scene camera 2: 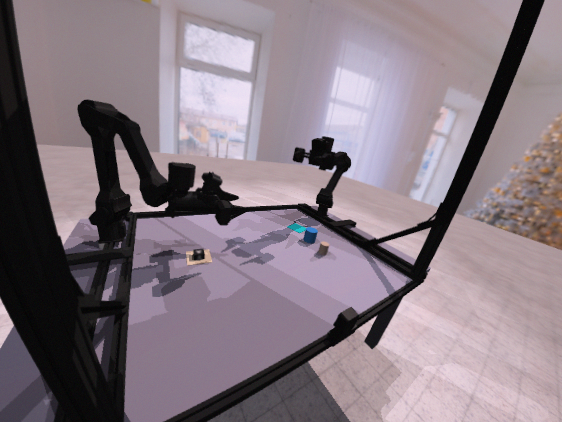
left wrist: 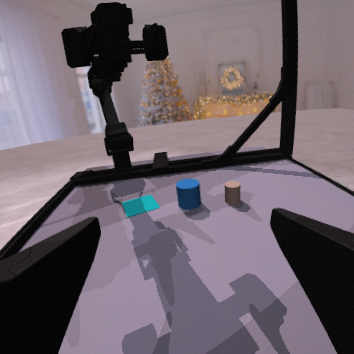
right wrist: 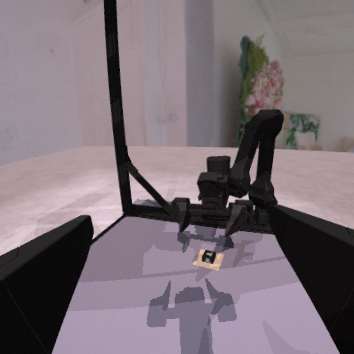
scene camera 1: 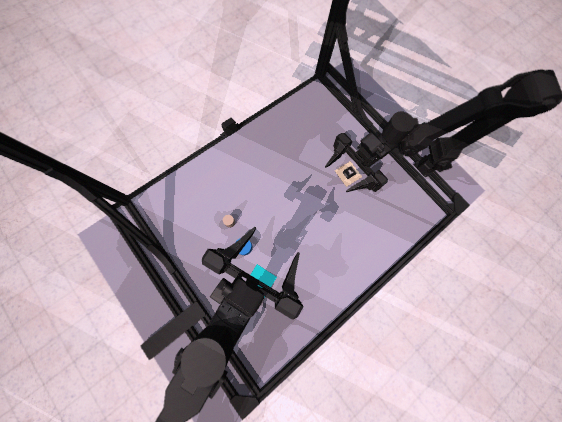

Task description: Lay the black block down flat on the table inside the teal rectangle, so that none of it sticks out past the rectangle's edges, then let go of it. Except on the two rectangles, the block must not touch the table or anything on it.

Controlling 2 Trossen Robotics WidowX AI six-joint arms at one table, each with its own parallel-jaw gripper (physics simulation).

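Seen in the pictures: left gripper, between the fingertips: point(scene camera 2: 243, 203) point(left wrist: 185, 221) point(right wrist: 201, 232) point(scene camera 1: 335, 179); right gripper, between the fingertips: point(scene camera 2: 304, 156) point(left wrist: 126, 25) point(right wrist: 182, 218) point(scene camera 1: 276, 239); left arm's base, origin of its link: point(scene camera 2: 112, 237) point(right wrist: 260, 220) point(scene camera 1: 425, 166); right arm's base, origin of its link: point(scene camera 2: 321, 214) point(left wrist: 123, 168).
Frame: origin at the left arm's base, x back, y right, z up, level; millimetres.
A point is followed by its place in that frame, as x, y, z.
Note:
The small black block point(scene camera 1: 349, 173) {-250, 143, 0} point(scene camera 2: 199, 254) {-243, 161, 0} point(right wrist: 209, 257) {-259, 141, -1} rests on the sand-coloured rectangle point(scene camera 1: 339, 173) {-270, 167, -18} point(scene camera 2: 192, 260) {-222, 162, -18} point(right wrist: 200, 262) {-266, 165, -18}, with some of the rectangle showing around it. My left gripper point(scene camera 1: 338, 178) {-381, 135, 156} point(left wrist: 185, 221) {-381, 135, 156} is open and empty, above the table; from overhead its fingers lie on either side of the sand-coloured rectangle. The block does not show in the left wrist view. The teal rectangle point(scene camera 1: 263, 276) {-702, 40, -18} point(scene camera 2: 297, 228) {-714, 40, -18} point(left wrist: 141, 205) {-712, 39, -18} bears no block. My right gripper point(scene camera 1: 276, 241) {-630, 86, 325} is open and empty, raised above the table near the teal rectangle.
A blue cylinder point(scene camera 1: 245, 247) {-694, 144, 33} point(scene camera 2: 310, 235) {-680, 170, 18} point(left wrist: 188, 194) {-673, 151, 18} stands close beside the teal rectangle, partly behind a right finger in scene camera 1. A smaller tan cylinder point(scene camera 1: 228, 220) {-689, 247, 22} point(scene camera 2: 324, 248) {-679, 262, 10} point(left wrist: 232, 193) {-673, 246, 7} stands beyond it. A black frame borders the table. Arm shadows cross the table top.

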